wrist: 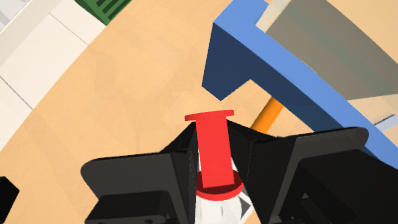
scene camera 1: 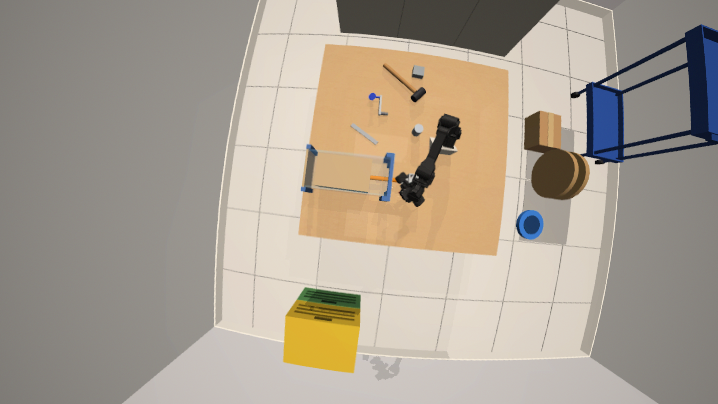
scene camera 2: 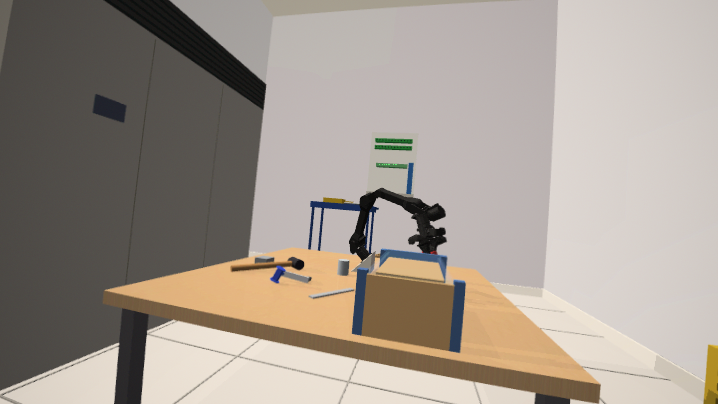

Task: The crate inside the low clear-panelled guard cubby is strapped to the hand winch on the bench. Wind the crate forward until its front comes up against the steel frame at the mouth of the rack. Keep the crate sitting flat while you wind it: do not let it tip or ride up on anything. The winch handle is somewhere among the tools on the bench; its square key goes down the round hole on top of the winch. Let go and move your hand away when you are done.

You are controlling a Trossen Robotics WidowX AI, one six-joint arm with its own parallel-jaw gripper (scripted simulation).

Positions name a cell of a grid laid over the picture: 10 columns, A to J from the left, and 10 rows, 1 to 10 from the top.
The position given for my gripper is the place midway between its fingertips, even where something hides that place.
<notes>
I see my gripper (scene camera 2: G7), a red grip (wrist: F9) and a clear-panelled cubby (scene camera 2: F8).
My gripper shows as well in the wrist view (wrist: F6). The clear-panelled cubby shows as well in the wrist view (wrist: I3) and in scene camera 1 (scene camera 1: F5).
</notes>
